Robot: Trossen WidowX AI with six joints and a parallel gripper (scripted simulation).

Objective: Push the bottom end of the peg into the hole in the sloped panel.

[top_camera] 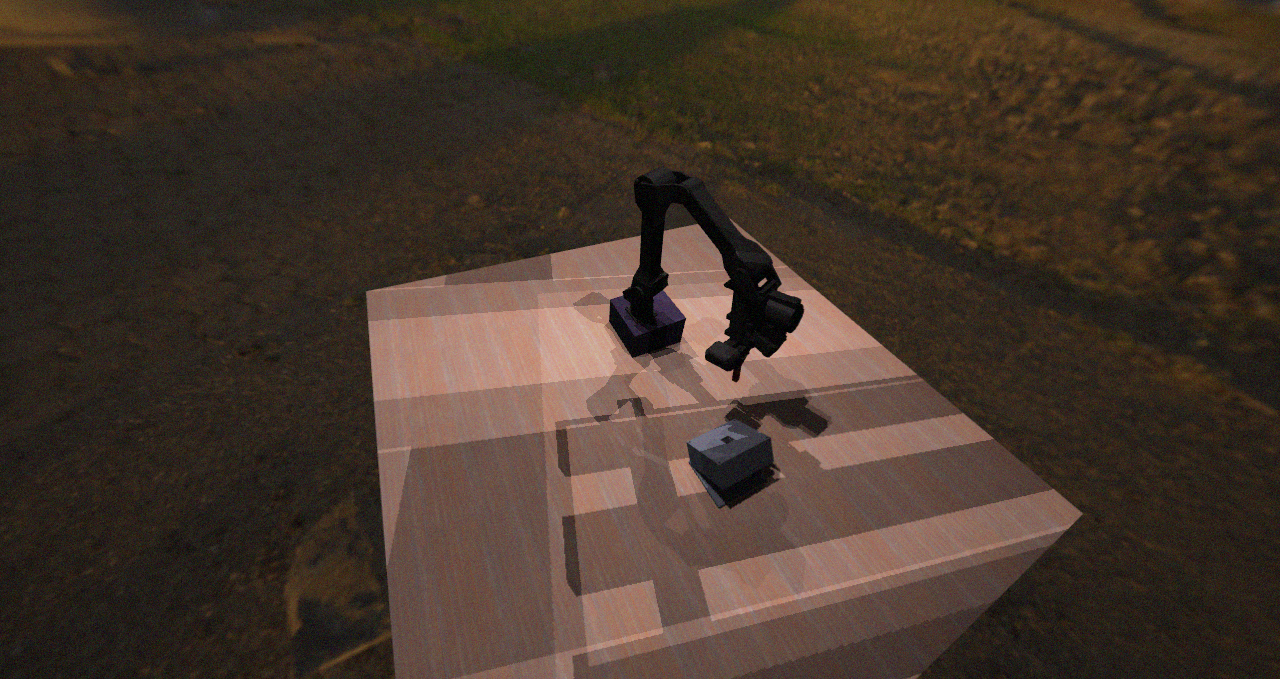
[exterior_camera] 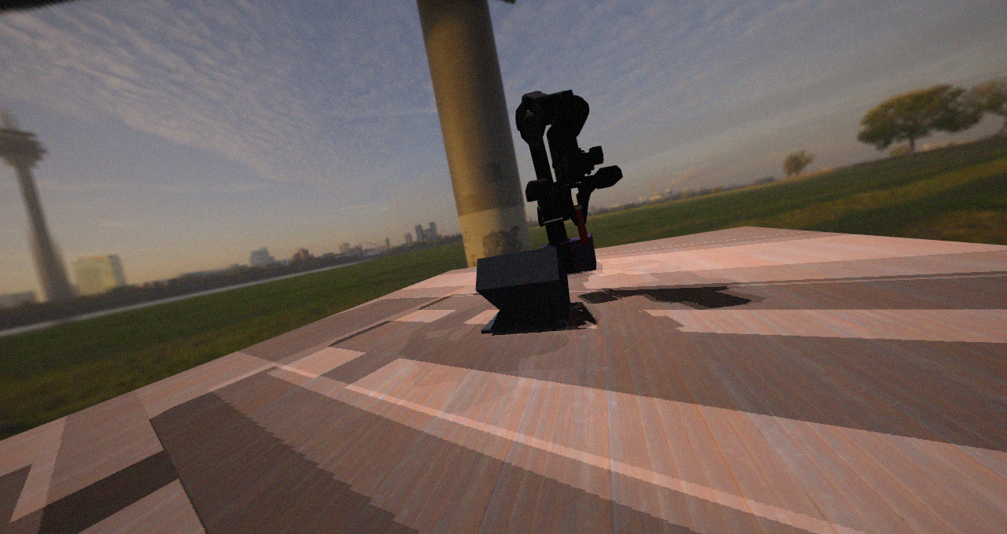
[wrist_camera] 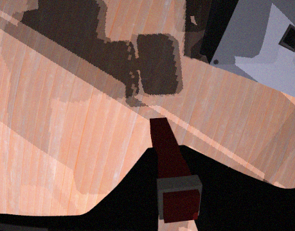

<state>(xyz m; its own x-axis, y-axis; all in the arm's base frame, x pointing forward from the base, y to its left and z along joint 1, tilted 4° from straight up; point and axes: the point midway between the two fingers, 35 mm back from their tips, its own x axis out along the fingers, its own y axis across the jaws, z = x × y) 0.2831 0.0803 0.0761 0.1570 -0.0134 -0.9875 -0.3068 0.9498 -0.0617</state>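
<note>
The sloped grey panel block lies 130 mm ahead of my gripper tip, 100 mm to the right of it and 80 mm below it. Also, from my gripper tip: peg 20 mm above.
</note>
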